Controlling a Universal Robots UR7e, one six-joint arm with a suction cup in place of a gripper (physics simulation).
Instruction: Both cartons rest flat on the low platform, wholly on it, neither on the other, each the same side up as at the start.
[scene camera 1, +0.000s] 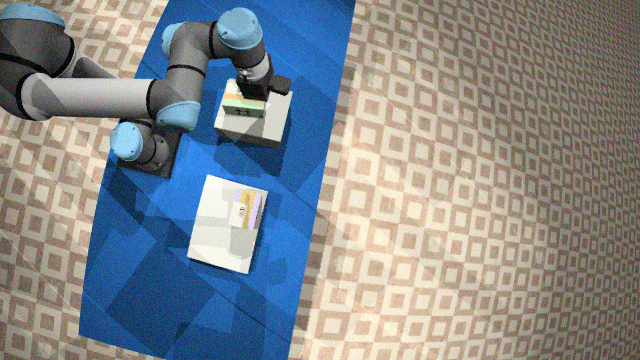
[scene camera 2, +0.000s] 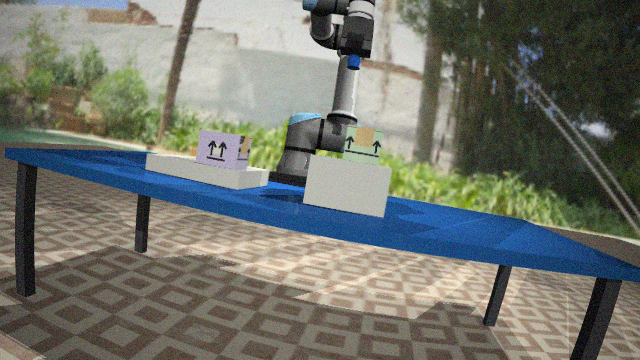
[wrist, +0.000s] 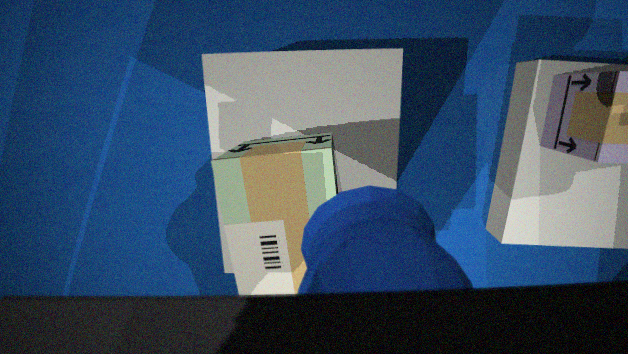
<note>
My suction cup (wrist: 370, 239) holds nothing. Further things: a low platform (scene camera 1: 213, 241) and a tall block (scene camera 2: 331, 182).
The low platform also shows in scene camera 2 (scene camera 2: 184, 166) and in the wrist view (wrist: 541, 196). The tall block is seen too in scene camera 1 (scene camera 1: 268, 131) and in the wrist view (wrist: 354, 93).
</note>
